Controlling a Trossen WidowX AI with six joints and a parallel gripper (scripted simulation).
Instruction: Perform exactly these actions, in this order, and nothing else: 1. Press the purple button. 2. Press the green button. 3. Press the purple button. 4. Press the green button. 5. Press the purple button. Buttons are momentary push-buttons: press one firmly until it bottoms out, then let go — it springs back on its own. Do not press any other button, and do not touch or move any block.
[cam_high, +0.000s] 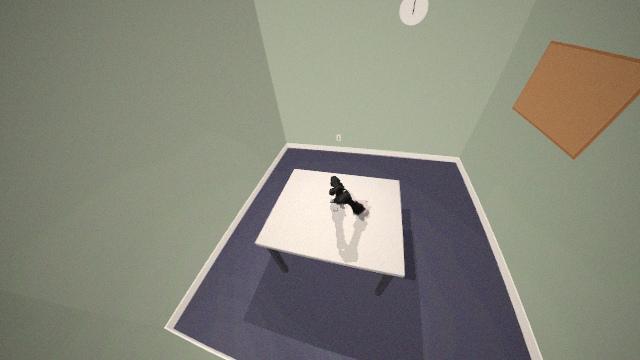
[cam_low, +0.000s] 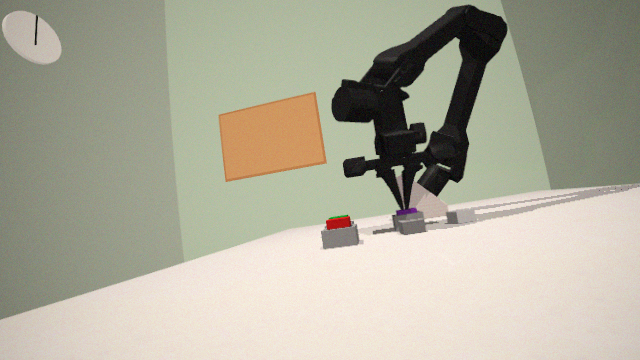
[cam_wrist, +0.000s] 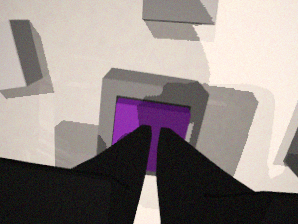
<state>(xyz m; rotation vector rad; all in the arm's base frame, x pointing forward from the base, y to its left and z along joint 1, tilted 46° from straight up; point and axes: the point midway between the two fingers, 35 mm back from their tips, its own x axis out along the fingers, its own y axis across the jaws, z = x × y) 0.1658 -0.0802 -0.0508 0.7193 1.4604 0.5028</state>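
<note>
The purple button lies 10 mm below my gripper tip. Round my gripper tip: red button (120 mm to the right, 80 mm ahead); green button (120 mm to the right, 10 mm behind).
</note>
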